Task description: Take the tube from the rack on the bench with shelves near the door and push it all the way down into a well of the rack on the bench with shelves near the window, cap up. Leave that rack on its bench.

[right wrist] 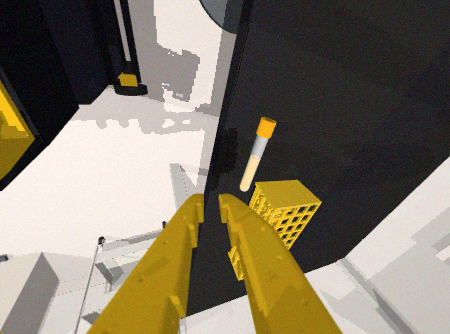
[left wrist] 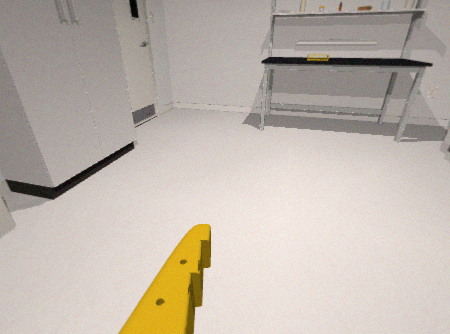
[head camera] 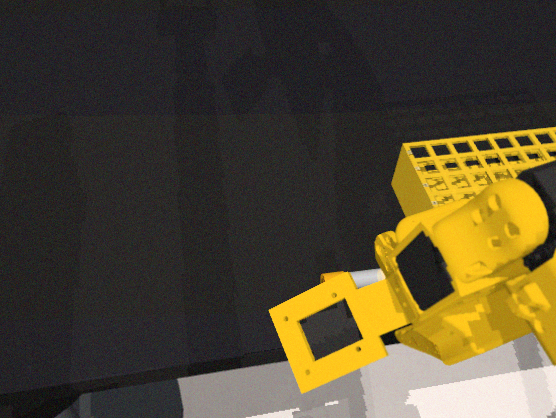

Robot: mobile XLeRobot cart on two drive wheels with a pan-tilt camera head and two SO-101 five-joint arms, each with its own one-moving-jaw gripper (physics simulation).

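Frame: origin at the left arm's base, x back, y down, z right, level; millimetres.
Seen in the pictures: left hand, tool point: (left wrist: 210,239); right hand, tool point: (right wrist: 203,203) (head camera: 400,329).
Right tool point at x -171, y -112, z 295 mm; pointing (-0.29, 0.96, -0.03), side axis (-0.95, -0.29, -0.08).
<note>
Pixels of each thing's top centre, then the offset from my right tool point to it. Level surfaces: height alone.
- tube, top centre: (head camera: 386,269) (right wrist: 258,163) dx -101, dy +106, dz +61 mm
- black bench top, surface height: dy +125 mm
- yellow rack, top centre: (head camera: 519,165) (right wrist: 275,245) dx -150, dy +68, dz +215 mm
- far bench, surface height: dy +125 mm
- shelf, surface height: dy -313 mm
The tube (head camera: 365,277) (right wrist: 258,147), with an orange cap and pale contents, lies on its side on the black bench top (head camera: 125,240) (right wrist: 360,100), near the front edge; my right arm partly covers it in the head view. A yellow rack (head camera: 411,177) (right wrist: 287,192) with square wells is beside it, past the tube's uncapped end. My right gripper (right wrist: 211,199) is shut and empty, its tips near each other; the tube shows beyond them. My left gripper (left wrist: 202,232) is open, with one notched jaw showing, away from the tube. Another yellow rack (left wrist: 318,57) stands on a far bench.
The far bench (left wrist: 370,62) has a shelf (left wrist: 345,13) with small items above it. A door (left wrist: 136,75) and a tall cabinet (left wrist: 75,100) stand left in the left wrist view. A dark round object (head camera: 135,400) is below the near bench's front edge.
</note>
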